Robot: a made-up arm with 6 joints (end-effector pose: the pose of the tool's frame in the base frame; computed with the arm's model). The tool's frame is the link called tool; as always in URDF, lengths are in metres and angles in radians.
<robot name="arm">
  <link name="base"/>
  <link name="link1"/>
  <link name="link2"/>
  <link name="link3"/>
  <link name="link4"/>
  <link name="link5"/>
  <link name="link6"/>
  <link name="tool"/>
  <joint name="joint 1" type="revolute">
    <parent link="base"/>
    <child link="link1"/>
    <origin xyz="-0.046 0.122 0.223"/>
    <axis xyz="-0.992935 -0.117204 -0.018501"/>
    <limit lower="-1.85" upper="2.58" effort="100" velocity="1"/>
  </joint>
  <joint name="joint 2" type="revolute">
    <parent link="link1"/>
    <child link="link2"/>
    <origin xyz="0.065 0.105 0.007"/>
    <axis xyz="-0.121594 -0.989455 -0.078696"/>
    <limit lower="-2.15" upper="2.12" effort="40" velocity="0.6"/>
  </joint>
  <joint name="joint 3" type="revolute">
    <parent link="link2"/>
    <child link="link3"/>
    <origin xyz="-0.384 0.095 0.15"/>
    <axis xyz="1 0 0"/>
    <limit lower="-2.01" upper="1.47" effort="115" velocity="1"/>
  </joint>
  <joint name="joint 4" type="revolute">
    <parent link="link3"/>
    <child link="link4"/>
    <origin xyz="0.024 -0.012 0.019"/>
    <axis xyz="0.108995 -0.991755 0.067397"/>
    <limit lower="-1.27" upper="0.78" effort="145" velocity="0.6"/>
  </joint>
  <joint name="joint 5" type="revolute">
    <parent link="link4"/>
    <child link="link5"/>
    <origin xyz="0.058 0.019 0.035"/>
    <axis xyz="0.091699 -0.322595 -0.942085"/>
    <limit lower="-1.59" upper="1.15" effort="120" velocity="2.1"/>
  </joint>
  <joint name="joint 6" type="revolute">
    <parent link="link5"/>
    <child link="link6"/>
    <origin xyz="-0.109 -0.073 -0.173"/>
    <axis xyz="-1 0 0"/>
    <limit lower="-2.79" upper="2.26" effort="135" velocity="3"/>
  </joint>
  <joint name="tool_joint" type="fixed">
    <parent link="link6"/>
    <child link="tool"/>
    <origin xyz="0.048 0.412 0.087" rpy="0 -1.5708 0"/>
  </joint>
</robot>
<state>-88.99 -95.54 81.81 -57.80 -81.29 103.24</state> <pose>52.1 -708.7 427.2 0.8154 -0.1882 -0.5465 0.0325</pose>
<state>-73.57 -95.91 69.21 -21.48 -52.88 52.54</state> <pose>310.9 -523.5 661.9 0.8990 0.0597 -0.2872 0.3251</pose>
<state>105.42 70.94 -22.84 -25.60 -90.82 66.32</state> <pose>-270.7 -507.1 443.7 0.4779 -0.3557 -0.7952 0.1128</pose>
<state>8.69 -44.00 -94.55 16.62 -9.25 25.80</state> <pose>-356.5 75.4 349.2 -0.2275 -0.2259 0.8512 0.4154</pose>
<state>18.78 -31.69 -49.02 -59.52 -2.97 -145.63</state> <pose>-1.5 236.3 848.7 -0.1737 -0.4674 -0.7259 0.4738</pose>
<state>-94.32 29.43 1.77 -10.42 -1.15 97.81</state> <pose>-257.9 637.6 430.5 -0.1069 -0.6467 -0.0104 0.7552</pose>
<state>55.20 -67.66 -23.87 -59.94 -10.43 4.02</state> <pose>-167.7 767.9 145.5 -0.4452 0.3530 0.0470 0.8216</pose>
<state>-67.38 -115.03 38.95 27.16 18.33 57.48</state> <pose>220.9 231.4 778.5 0.4146 0.0987 0.1673 0.8890</pose>
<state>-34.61 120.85 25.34 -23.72 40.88 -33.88</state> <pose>-150.1 630.4 186.9 -0.2985 0.7835 0.4702 0.2754</pose>
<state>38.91 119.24 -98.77 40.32 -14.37 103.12</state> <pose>-274.6 -84.2 180.0 0.7426 -0.3461 0.2327 0.5240</pose>
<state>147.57 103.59 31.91 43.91 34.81 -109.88</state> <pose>100.1 -139.4 742.1 0.6402 0.2253 0.3201 0.6610</pose>
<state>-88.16 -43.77 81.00 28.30 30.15 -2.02</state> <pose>280.2 -353.0 315.0 0.2889 0.3781 -0.7615 0.4401</pose>
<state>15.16 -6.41 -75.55 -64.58 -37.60 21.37</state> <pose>-611.2 481.9 138.8 -0.4993 0.1334 0.3119 0.7973</pose>
